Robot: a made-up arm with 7 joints. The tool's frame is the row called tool.
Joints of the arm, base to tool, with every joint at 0 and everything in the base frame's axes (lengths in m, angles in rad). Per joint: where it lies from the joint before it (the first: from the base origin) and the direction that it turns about. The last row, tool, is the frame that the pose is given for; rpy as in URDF.
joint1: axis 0.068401 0.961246 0.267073 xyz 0 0 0
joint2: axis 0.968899 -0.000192 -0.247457 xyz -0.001 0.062 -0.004
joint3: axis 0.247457 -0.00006 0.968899 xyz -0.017 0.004 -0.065
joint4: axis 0.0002 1 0.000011 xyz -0.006 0 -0.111
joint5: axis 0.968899 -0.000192 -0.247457 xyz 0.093 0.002 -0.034
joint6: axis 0.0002 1 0.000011 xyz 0.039 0 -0.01
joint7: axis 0.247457 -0.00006 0.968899 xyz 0.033 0 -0.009
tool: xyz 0 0 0 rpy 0 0.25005 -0.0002
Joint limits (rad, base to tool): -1.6..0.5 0..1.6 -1.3..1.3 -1.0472..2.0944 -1.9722..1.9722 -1.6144..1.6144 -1.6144..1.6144
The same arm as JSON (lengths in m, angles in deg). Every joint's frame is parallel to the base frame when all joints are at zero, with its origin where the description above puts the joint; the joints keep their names.
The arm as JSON. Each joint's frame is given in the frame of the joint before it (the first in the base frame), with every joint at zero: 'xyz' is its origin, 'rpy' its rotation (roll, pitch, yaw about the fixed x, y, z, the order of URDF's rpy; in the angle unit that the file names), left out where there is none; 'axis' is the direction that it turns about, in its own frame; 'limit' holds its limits. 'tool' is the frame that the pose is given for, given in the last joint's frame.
{"units": {"length": "m", "angle": "deg"}, "joints": [{"name": "joint1", "type": "revolute", "origin": {"xyz": [0.0, 0.0, 0.0]}, "axis": [0.068403, 0.961235, 0.26711], "limit": {"lower": -91.67, "upper": 28.65}}, {"name": "joint2", "type": "revolute", "origin": {"xyz": [-0.001, 0.062, -0.004]}, "axis": [0.968889, -0.0002, -0.247497], "limit": {"lower": 0.0, "upper": 91.67}}, {"name": "joint3", "type": "revolute", "origin": {"xyz": [-0.017, 0.004, -0.065]}, "axis": [0.247497, -0.0001, 0.968889], "limit": {"lower": -74.48, "upper": 74.48}}, {"name": "joint4", "type": "revolute", "origin": {"xyz": [-0.006, 0.0, -0.111]}, "axis": [0.0002, 1.0, 0.0], "limit": {"lower": -60.0, "upper": 120.0}}, {"name": "joint5", "type": "revolute", "origin": {"xyz": [0.093, 0.002, -0.034]}, "axis": [0.968889, -0.0002, -0.247497], "limit": {"lower": -113.0, "upper": 113.0}}, {"name": "joint6", "type": "revolute", "origin": {"xyz": [0.039, 0.0, -0.01]}, "axis": [0.0002, 1.0, 0.0], "limit": {"lower": -92.5, "upper": 92.5}}, {"name": "joint7", "type": "revolute", "origin": {"xyz": [0.033, 0.0, -0.009]}, "axis": [0.247497, -0.0001, 0.968889], "limit": {"lower": -92.5, "upper": 92.5}}], "tool": {"origin": {"xyz": [0.0, 0.0, 0.0], "rpy": [0.0, 14.33, -0.01]}}}
